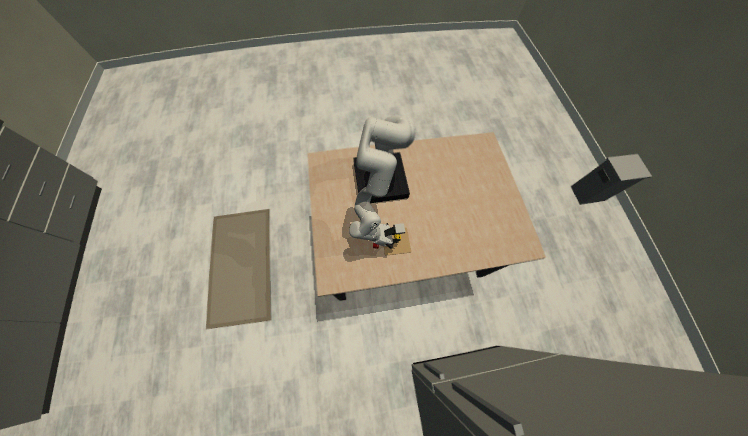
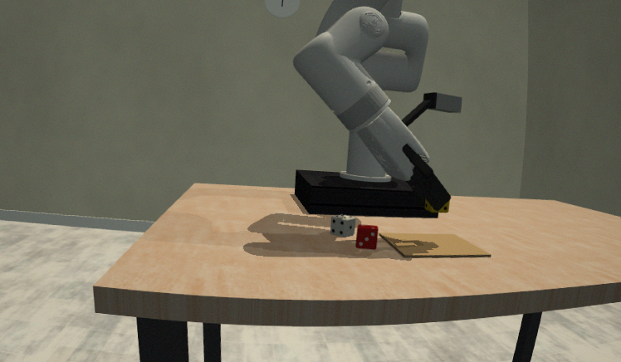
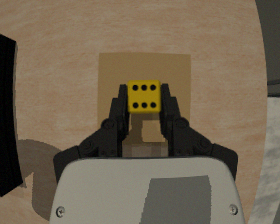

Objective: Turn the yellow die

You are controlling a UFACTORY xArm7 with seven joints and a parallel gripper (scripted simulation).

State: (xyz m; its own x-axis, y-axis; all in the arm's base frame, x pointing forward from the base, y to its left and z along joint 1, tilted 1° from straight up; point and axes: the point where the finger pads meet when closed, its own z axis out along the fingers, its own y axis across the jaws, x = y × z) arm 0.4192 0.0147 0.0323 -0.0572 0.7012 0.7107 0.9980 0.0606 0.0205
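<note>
The tan mat is 1 cm to the left of my hand and 8 cm below it. Also, from my hand: white die 6 cm behind, 12 cm to the right, 7 cm below; then yellow die 1 cm to the left, 1 cm below; then red die 1 cm ahead, 10 cm to the right, 7 cm below.
</note>
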